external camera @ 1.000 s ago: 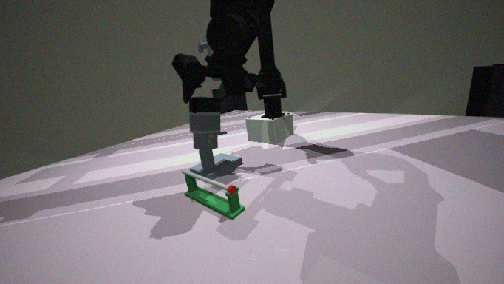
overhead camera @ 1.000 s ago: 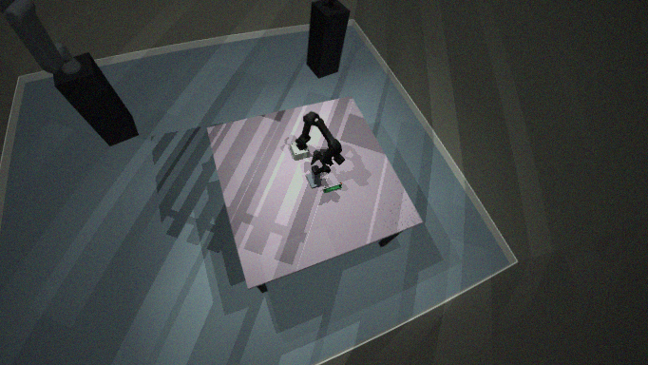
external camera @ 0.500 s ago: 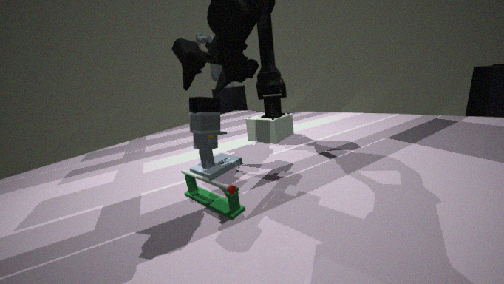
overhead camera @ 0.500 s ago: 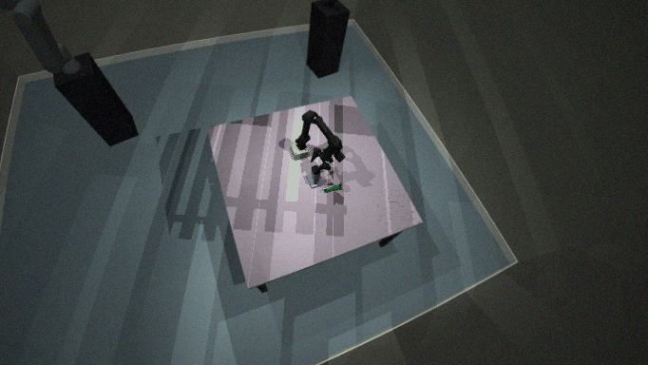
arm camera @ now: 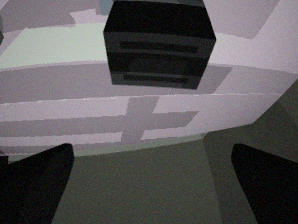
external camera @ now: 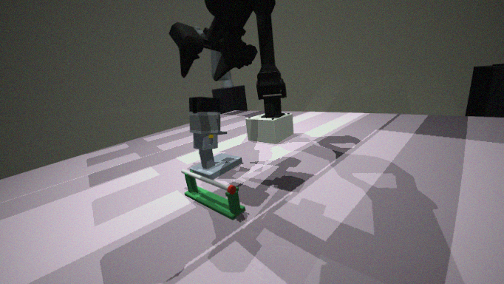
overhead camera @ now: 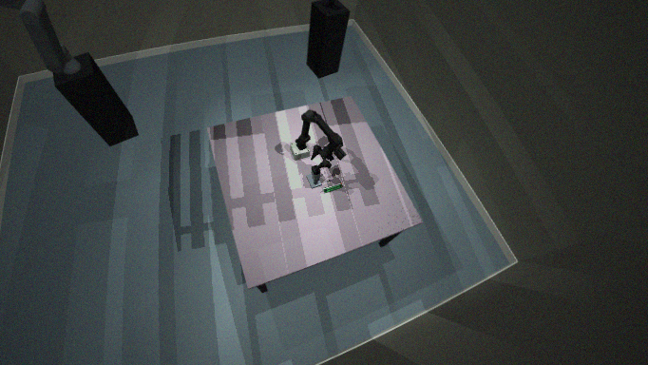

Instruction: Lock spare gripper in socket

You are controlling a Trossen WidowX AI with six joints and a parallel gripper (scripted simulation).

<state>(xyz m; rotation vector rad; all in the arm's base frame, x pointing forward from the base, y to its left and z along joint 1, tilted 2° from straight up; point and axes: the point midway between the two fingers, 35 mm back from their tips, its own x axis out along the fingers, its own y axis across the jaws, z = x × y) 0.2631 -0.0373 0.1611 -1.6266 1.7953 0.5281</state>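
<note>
My gripper tip is now 140 mm short of the green cradle, 100 mm to the right of it and 200 mm above it. Round my gripper tip: spare gripper (20 mm ahead, 10 mm to the left, 100 mm below); grey mount (20 mm ahead, 20 mm to the left, 170 mm below).
</note>
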